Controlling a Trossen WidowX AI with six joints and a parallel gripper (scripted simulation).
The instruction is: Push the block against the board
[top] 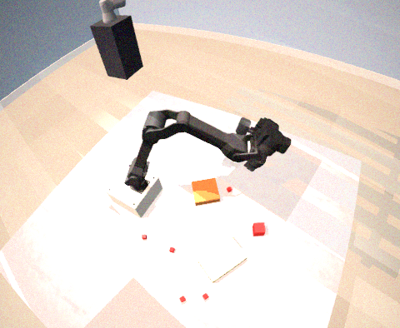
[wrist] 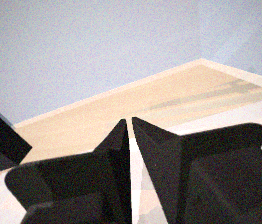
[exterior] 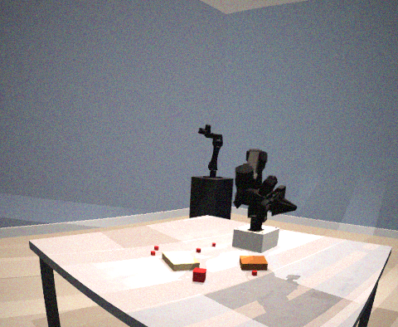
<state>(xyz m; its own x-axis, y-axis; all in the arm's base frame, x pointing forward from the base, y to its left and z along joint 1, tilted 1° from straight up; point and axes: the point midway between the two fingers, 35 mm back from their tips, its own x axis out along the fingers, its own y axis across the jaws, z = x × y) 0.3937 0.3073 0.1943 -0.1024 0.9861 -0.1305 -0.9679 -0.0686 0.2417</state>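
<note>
Right now my gripper tip is 270 mm above the orange square block, 210 mm to the left of it and 160 mm past it. The rest, counted from my gripper tip: pale cream board: 440 mm to the right, 270 mm below, 20 mm ahead; then red cube: 280 mm to the right, 270 mm below, 100 mm ahead.
</note>
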